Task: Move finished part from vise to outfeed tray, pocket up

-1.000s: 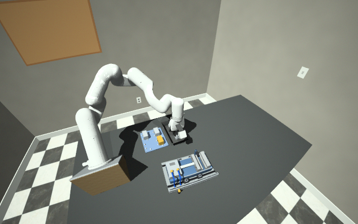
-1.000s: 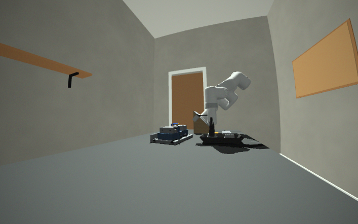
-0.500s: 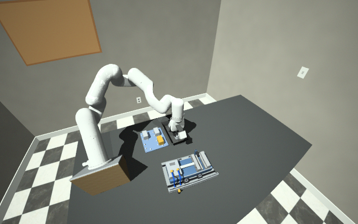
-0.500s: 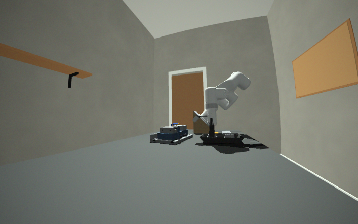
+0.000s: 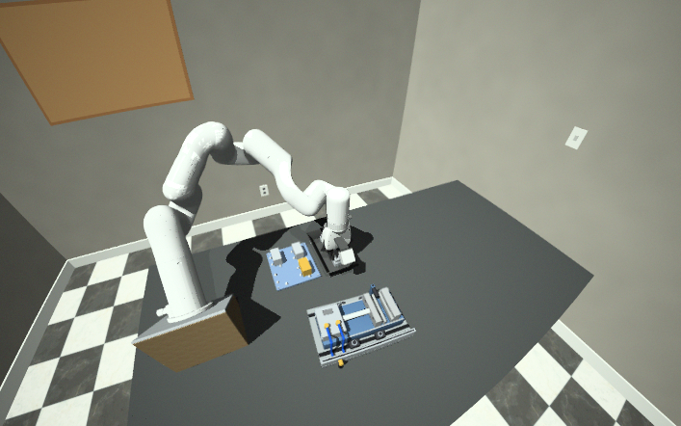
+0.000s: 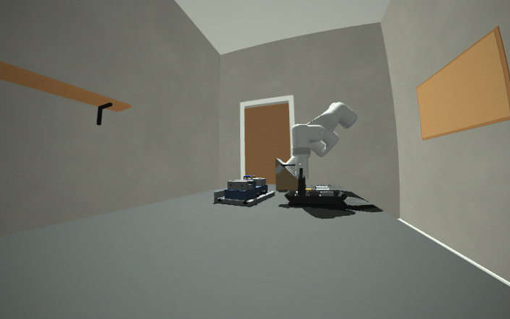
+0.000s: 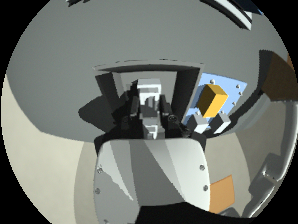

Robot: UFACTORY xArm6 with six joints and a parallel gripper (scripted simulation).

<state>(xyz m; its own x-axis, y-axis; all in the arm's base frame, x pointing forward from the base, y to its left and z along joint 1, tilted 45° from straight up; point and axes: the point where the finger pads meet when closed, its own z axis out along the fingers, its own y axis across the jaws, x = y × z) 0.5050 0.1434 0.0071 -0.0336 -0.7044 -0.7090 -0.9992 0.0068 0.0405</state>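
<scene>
Right now the orange block is 13 cm behind my hand, 1 cm to the left of it and 3 cm below it. The rest, counted from my hand: vise 5 cm behind, 27 cm to the right, 2 cm below; blue plate 17 cm behind, 6 cm to the left, 5 cm below.
</scene>
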